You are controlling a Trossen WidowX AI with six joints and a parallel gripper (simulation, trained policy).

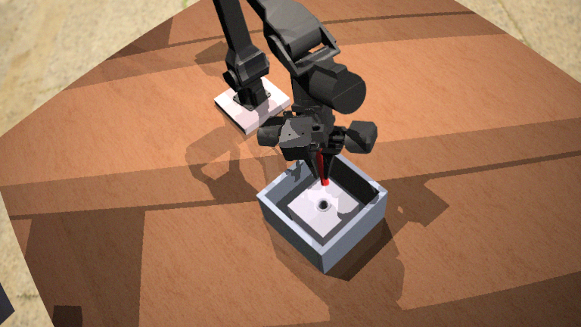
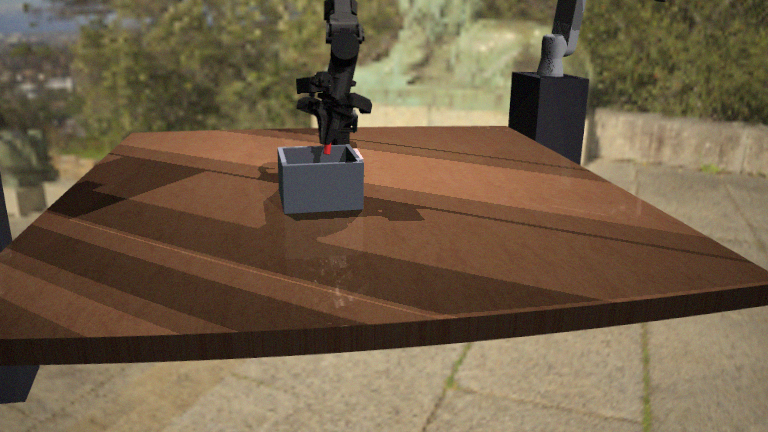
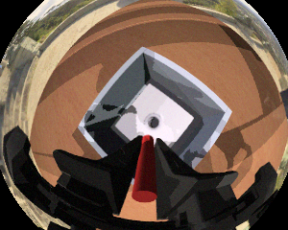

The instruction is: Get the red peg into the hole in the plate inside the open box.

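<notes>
Right now the red peg is 2 cm above my gripper tip, 1 cm to the left of it and 1 cm behind it. Also, from my gripper tip: grey box 9 cm below, 2 cm to the right, 1 cm ahead.
</notes>
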